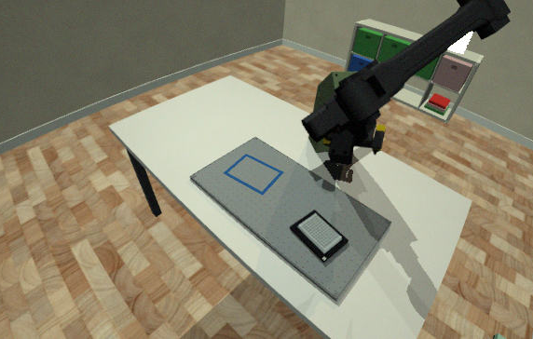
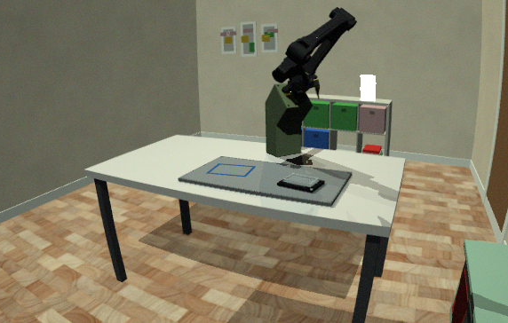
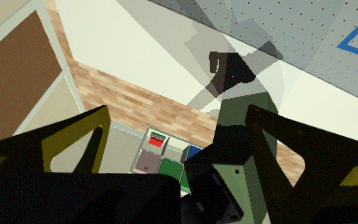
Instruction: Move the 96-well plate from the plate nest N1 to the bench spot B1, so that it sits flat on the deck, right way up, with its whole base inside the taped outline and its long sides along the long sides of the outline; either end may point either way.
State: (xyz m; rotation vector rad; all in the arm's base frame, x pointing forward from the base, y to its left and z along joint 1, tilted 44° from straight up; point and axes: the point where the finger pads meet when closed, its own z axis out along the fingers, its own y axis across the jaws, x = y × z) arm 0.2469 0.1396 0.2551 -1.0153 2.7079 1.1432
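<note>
My hand is 60 mm short of the 96-well plate, 20 mm to the right of it and 330 mm above it. The rest, counted from my hand: black plate nest (60 mm ahead, 20 mm to the left, 340 mm below).
</note>
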